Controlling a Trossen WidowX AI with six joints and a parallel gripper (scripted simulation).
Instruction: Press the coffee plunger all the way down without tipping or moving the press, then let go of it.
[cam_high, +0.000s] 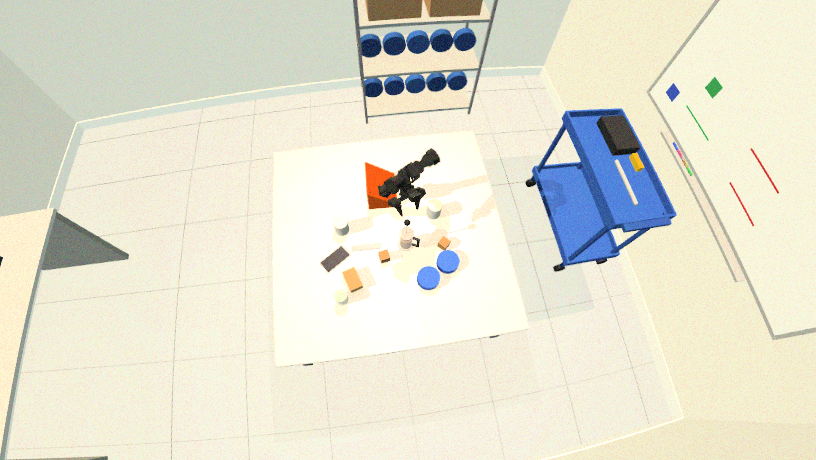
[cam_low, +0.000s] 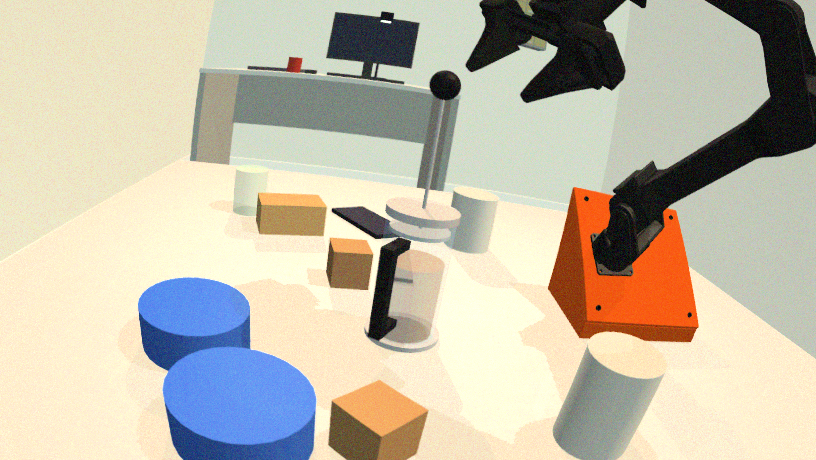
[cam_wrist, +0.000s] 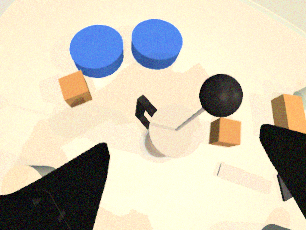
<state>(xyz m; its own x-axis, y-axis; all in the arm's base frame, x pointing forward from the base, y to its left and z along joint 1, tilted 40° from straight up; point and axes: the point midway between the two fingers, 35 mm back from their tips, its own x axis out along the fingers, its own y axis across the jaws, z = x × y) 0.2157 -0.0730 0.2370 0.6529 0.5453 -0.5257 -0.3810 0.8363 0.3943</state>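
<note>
The coffee press is 15 cm below my gripper tip and 5 cm ahead of it. From my gripper tip the other things lie so: dark flat slab 41 cm to the right, 28 cm below, 7 cm ahead.
</note>
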